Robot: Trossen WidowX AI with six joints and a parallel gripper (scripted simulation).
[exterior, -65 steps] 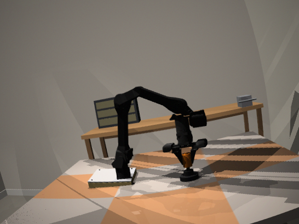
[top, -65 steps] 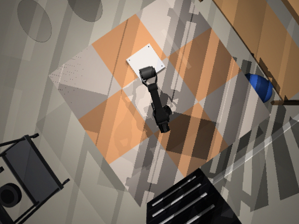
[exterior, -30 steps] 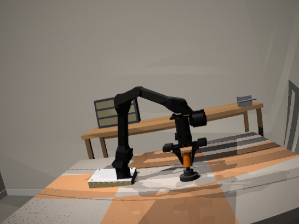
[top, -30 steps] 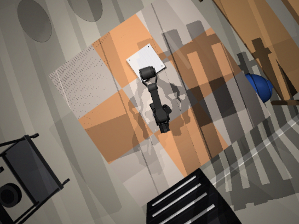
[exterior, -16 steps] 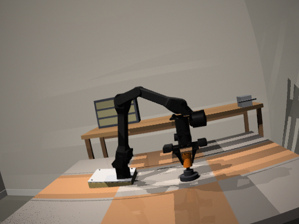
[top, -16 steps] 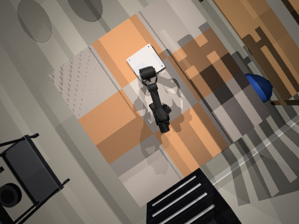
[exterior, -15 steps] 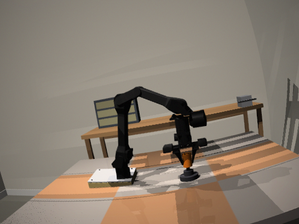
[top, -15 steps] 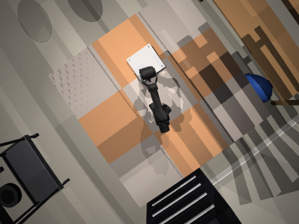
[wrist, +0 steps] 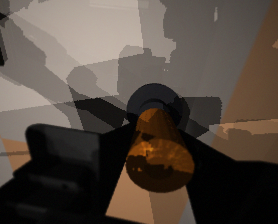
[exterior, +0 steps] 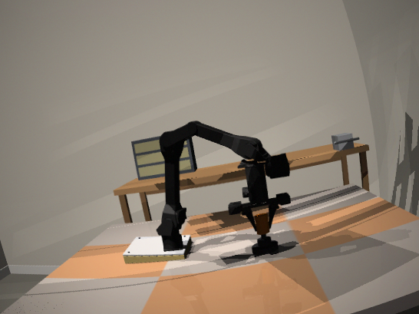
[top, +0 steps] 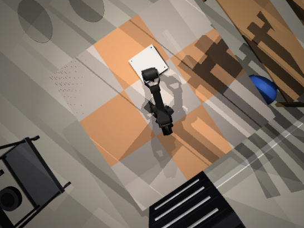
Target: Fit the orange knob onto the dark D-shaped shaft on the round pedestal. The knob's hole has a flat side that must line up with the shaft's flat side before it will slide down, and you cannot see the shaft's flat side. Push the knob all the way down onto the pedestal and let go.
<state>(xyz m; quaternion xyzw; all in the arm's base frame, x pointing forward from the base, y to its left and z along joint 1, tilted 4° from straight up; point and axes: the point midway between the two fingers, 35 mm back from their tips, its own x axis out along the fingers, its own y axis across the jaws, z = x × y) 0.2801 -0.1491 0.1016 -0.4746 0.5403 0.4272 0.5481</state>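
Right now my gripper tip is 20 mm below the orange knob. From my gripper tip the other things lie so: round dark pedestal 40 mm below.
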